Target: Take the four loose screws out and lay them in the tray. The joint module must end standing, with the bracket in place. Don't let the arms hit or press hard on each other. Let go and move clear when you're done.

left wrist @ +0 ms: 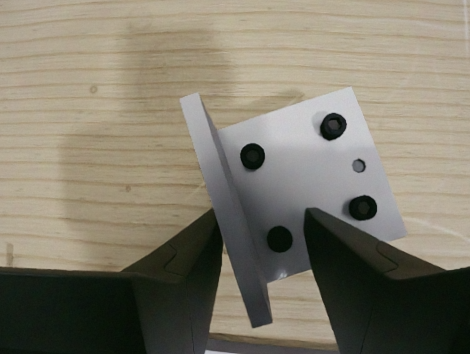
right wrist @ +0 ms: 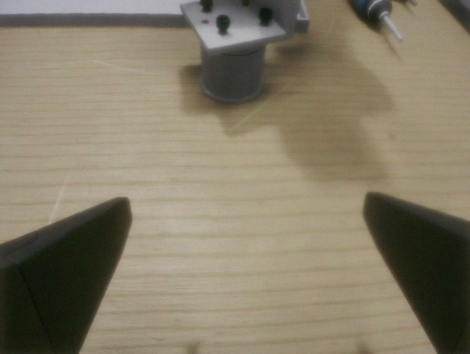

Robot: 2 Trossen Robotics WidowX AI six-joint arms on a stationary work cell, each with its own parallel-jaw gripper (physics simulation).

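Places are measured from the left arm's base along level axes (x ahead, y left, z up), in centimetres.
Pixels of known places: left gripper, fingertip midpoint: (left wrist: 263,219); right gripper, fingertip midpoint: (right wrist: 248,206).
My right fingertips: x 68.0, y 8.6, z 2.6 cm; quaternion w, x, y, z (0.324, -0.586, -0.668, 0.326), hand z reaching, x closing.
Ahead of a thing's pixels: the offset from my right fingertips to its top centre. "spot": to the spot under its first point.
The grey joint module @(dx -17.9, dy -1.9, dz -2.5 cm) (right wrist: 232,75) stands upright on the table, with the L-shaped bracket (left wrist: 305,185) (right wrist: 240,36) on top. Four black screws show in the bracket's flat plate: one screw @(dx -17.2, dy +0.5, dz -1.1 cm) (left wrist: 252,156) and another screw @(dx -20.4, dy -1.1, dz -1.1 cm) (left wrist: 279,239) near the upright flange, one screw @(dx -15.5, dy -2.6, dz -1.1 cm) (left wrist: 333,126) and one screw @(dx -18.6, dy -4.3, dz -1.1 cm) (left wrist: 363,207) near the far edge. My left gripper (left wrist: 263,219) is partly open and empty over the bracket, its fingertips on either side of the flange and near the lower screw in view. My right gripper (right wrist: 248,206) is wide open and empty, apart from the module.
A pale flat object with a grey edge @(spot: dx -26.4, dy -18.1, dz -8.2 cm) (right wrist: 100,20) lies behind the module; I cannot tell if it is the tray. A blue and black tool @(spot: dx -31.5, dy +14.6, dz -6.5 cm) (right wrist: 375,10) with a thin metal tip lies at the top right of the right wrist view. A dark edge (right wrist: 457,15) shows in its corner.
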